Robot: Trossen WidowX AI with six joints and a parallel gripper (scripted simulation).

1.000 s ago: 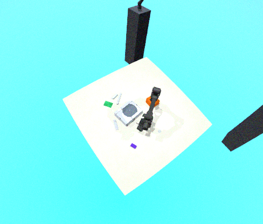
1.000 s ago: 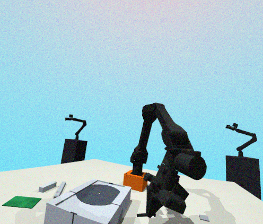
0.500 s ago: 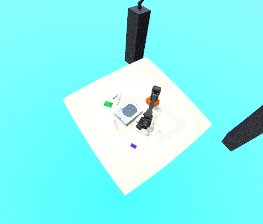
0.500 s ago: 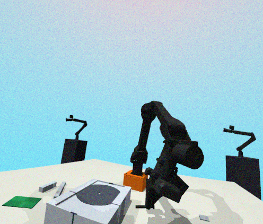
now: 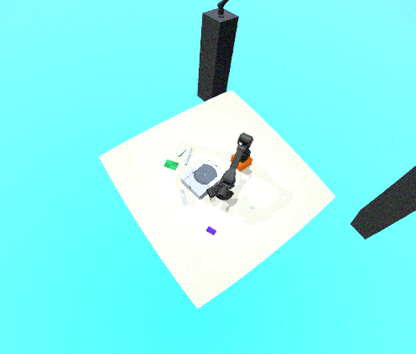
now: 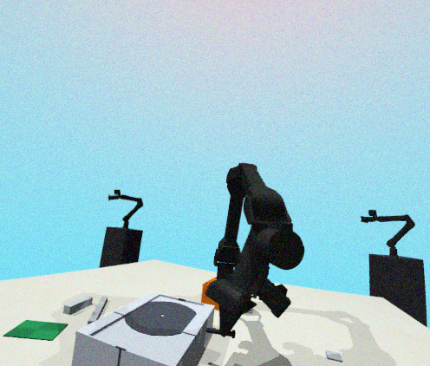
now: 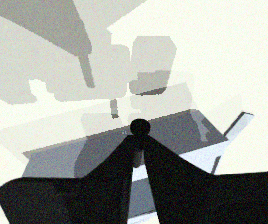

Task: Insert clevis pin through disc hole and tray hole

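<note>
Now: gripper tip 10 mm to the left of the dark clevis pin. Round my gripper tip: purple patch: 190 mm ahead, 170 mm to the left, 60 mm below; steel tray: 20 mm behind, 140 mm to the right, 30 mm below; dark aluminium disc: 40 mm behind, 150 mm to the right, 10 mm below.
</note>
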